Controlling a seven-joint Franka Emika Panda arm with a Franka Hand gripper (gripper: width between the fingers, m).
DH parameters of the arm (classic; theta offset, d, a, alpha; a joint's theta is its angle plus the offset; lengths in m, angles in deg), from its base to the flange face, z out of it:
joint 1: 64.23 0.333 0 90
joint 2: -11.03 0 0 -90
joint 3: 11.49 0.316 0.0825 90
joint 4: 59.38 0 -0.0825 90
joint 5: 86.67 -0.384 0 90
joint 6: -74.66 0 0.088 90
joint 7: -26.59 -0.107 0 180
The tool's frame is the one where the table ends.
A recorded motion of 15 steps. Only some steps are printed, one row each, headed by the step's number.
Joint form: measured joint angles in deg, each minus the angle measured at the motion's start. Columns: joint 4, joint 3, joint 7, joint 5, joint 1, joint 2, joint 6.
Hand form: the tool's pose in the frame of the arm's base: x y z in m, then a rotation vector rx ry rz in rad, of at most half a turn. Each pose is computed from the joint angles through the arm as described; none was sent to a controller.
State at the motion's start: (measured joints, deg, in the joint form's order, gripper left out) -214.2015 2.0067 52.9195 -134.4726 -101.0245 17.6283 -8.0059
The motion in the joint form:
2: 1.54 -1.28 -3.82 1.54 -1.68 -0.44 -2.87
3: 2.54 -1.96 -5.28 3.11 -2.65 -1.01 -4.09
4: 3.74 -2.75 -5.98 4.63 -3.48 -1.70 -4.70
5: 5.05 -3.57 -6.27 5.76 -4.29 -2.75 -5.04
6: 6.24 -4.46 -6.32 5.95 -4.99 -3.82 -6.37
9: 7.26 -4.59 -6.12 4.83 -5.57 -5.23 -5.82
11: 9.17 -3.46 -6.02 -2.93 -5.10 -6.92 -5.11
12: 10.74 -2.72 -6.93 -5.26 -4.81 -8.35 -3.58
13: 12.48 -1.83 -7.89 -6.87 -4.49 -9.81 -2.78
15: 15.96 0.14 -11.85 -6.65 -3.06 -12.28 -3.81
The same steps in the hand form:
2: 0.3072 -0.0621 0.2664 -1.8977 0.4976 0.6897
3: 0.3096 -0.0768 0.2658 -1.9212 0.5433 0.6841
4: 0.3121 -0.0910 0.2661 -1.9385 0.5706 0.6757
5: 0.3146 -0.1049 0.2656 -1.9450 0.5927 0.6650
6: 0.3187 -0.1196 0.2639 -1.9515 0.6265 0.6298
9: 0.3230 -0.1245 0.2621 -1.9190 0.6361 0.6173
11: 0.3479 -0.1156 0.2680 -1.8231 0.6471 0.5392
12: 0.3601 -0.1098 0.2708 -1.7771 0.6403 0.5470
13: 0.3730 -0.1047 0.2729 -1.7509 0.6325 0.5559
15: 0.3975 -0.0929 0.2736 -1.7765 0.6398 0.6130

